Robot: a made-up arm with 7 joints.
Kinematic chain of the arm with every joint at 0, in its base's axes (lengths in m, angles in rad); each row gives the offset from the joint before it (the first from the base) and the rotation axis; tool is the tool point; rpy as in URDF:
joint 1: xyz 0 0 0.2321 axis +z
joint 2: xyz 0 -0.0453 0.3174 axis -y
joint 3: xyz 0 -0.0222 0.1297 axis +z
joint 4: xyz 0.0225 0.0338 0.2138 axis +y
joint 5: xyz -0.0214 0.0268 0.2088 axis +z
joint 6: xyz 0 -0.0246 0.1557 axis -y
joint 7: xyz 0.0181 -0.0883 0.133 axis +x
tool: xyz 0 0 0 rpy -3.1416 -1.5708 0
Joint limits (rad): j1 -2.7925..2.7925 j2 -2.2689..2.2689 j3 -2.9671..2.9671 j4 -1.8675..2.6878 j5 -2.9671..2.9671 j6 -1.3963..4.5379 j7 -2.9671..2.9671
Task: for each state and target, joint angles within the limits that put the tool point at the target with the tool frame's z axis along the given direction. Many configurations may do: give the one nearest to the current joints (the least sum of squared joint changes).
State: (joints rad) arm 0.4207 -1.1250 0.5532 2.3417 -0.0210 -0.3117 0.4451
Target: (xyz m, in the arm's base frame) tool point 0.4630 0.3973 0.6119 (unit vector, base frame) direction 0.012 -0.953 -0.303
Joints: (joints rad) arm 0.6583 -0.5585 0.3699 1.5870 -0.8040 -0.6062 0.4451
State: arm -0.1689 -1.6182 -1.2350 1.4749 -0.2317 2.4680 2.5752
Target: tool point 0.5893 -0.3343 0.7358 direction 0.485 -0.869 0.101
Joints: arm 0.1271 -1.3067 -1.6434 1.4238 -0.2638 1.8278 2.5752
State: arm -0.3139 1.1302 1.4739 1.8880 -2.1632 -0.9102 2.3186
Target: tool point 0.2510 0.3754 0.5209 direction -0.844 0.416 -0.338
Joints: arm -1.1926 1.9396 1.2526 2.2711 -2.5226 -1.3325 2.3186
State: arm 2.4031 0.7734 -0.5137 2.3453 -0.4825 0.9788 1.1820
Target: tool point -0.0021 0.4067 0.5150 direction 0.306 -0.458 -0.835
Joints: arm 2.4334 -0.0290 -0.6159 2.5822 -0.1930 0.4730 1.1820
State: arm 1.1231 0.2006 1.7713 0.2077 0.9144 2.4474 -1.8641
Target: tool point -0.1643 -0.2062 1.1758 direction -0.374 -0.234 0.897
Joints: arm 1.3019 0.4726 1.8475 0.4587 0.7985 1.8481 -1.8641
